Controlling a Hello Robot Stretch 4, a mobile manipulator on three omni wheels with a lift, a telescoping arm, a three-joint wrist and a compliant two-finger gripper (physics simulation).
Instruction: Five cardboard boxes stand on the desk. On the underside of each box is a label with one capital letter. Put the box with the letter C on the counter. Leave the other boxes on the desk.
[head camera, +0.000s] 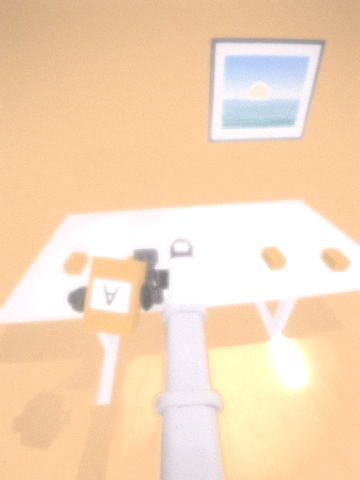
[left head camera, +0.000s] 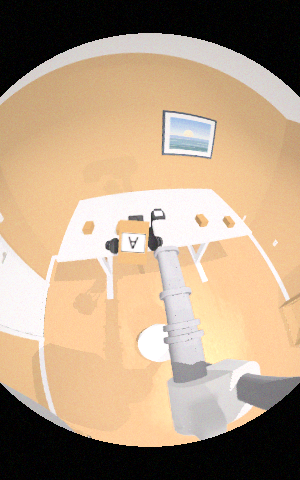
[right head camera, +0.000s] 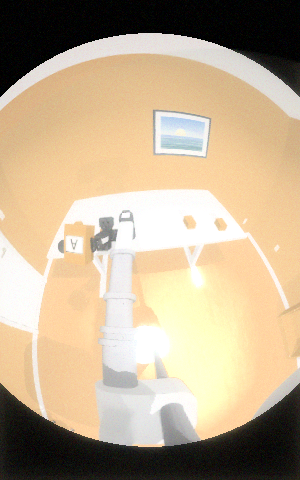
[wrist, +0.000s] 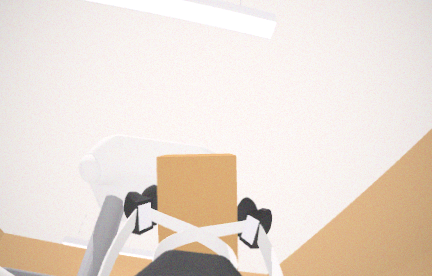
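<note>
My gripper is shut on a cardboard box, with a dark fingertip on each side. The box is held up in front of the desk's left part, its underside facing the head cameras. Its white label shows the letter A, upside down in the view. The white desk bears a box at left and two boxes at right, labels hidden. The held box and gripper hide part of the desk.
The grey arm reaches out over the desk's front edge. A framed picture hangs on the wall behind. A white surface shows at the left edge; I cannot tell if it is the counter. A ceiling lamp shows above.
</note>
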